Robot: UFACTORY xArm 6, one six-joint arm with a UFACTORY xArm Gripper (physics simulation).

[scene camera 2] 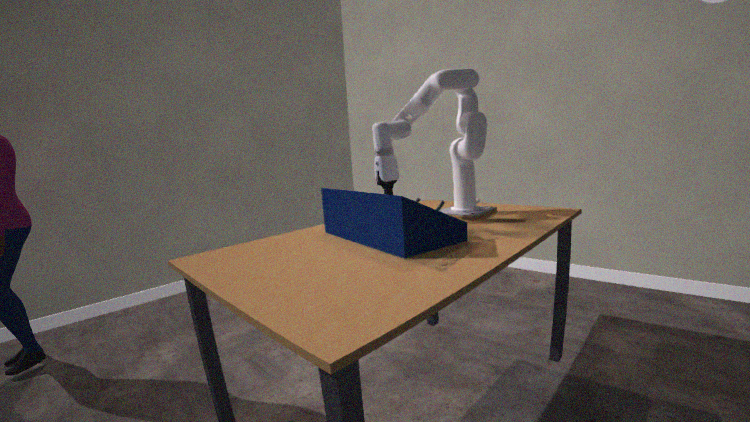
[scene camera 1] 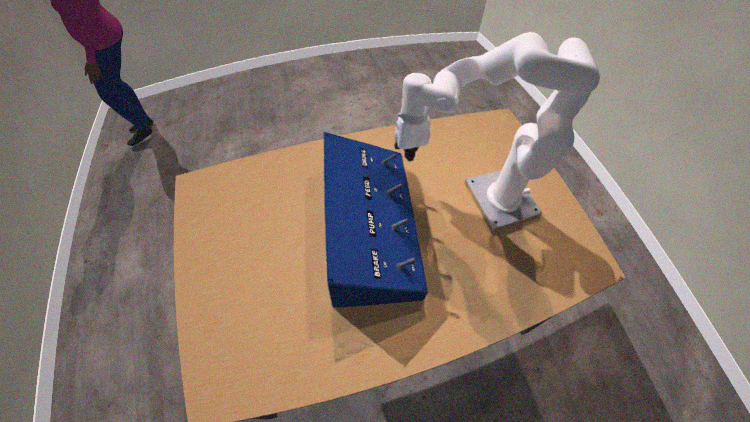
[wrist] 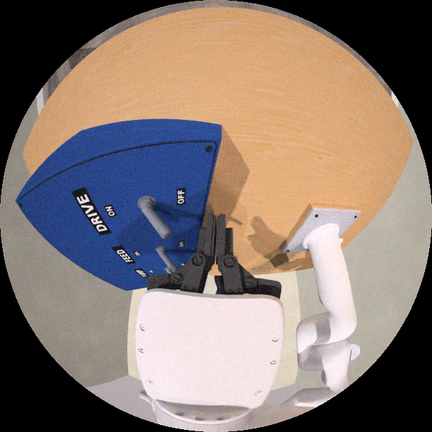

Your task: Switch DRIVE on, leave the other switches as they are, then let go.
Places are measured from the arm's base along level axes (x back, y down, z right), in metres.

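Pixels of known places: gripper, fingertip midpoint: (scene camera 1: 409,158); arm's base at its link origin: (scene camera 2: 465,209) (scene camera 1: 503,197).
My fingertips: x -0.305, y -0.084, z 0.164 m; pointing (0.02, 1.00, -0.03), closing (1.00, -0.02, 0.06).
Note:
Ahead of a thing's pixels: the offset from my fingertips to its top centre. Level surfaces: height alone.
A blue sloped switch box (scene camera 1: 348,220) (scene camera 2: 361,217) (wrist: 150,165) stands on the table. Its grey DRIVE lever @(dx -0.061, dy -0.024, dz +0.008 m) (scene camera 1: 389,161) (wrist: 157,220) leans toward the OFF label (wrist: 181,196), away from the ON label (wrist: 110,210). The FEED lever @(dx -0.081, dy -0.024, dz -0.111 m) (scene camera 1: 394,193) (wrist: 166,259), PUMP lever @(dx -0.101, dy -0.024, dz -0.229 m) (scene camera 1: 400,226) and BRAKE lever @(dx -0.121, dy -0.024, dz -0.347 m) (scene camera 1: 405,265) lean the same way in scene camera 1. My gripper (scene camera 1: 410,156) (scene camera 2: 388,192) (wrist: 216,222) is shut and empty, beside the box's low edge at the DRIVE end, on the OFF side, apart from the DRIVE lever. The box hides its fingertips in scene camera 2.
The wooden table @(dy +0.105 m) (scene camera 1: 236,251) (scene camera 2: 293,283) (wrist: 300,100) carries the box and the arm's base plate (scene camera 1: 511,215) (scene camera 2: 479,211) (wrist: 345,212). The base stands on the levers' side of the box. A person (scene camera 1: 107,57) (scene camera 2: 13,230) stands on the floor beyond the table.

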